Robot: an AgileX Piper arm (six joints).
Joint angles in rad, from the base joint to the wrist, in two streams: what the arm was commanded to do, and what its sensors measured. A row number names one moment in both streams.
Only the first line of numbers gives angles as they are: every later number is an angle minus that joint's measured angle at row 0.
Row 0, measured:
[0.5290 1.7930 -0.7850 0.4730 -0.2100 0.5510]
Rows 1 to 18, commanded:
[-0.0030 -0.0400 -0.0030 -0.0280 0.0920 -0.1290]
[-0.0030 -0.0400 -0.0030 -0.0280 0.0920 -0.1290]
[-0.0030 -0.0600 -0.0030 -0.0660 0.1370 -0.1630]
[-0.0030 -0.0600 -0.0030 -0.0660 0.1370 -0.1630]
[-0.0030 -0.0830 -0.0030 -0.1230 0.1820 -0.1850]
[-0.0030 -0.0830 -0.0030 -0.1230 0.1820 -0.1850]
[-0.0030 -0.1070 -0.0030 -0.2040 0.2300 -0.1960]
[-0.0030 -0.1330 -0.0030 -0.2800 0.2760 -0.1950]
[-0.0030 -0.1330 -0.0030 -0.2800 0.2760 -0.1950]
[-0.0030 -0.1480 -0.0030 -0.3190 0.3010 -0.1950]
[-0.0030 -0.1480 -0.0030 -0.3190 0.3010 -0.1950]
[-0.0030 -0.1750 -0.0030 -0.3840 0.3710 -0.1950]
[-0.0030 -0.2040 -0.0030 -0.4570 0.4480 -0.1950]
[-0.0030 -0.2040 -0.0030 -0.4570 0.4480 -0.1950]
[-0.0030 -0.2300 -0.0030 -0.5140 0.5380 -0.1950]
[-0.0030 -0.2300 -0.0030 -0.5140 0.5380 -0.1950]
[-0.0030 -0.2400 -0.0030 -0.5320 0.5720 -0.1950]
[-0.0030 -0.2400 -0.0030 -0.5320 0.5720 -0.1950]
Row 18, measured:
[0.0000 -0.2040 0.0000 -0.4480 0.4550 -0.1830]
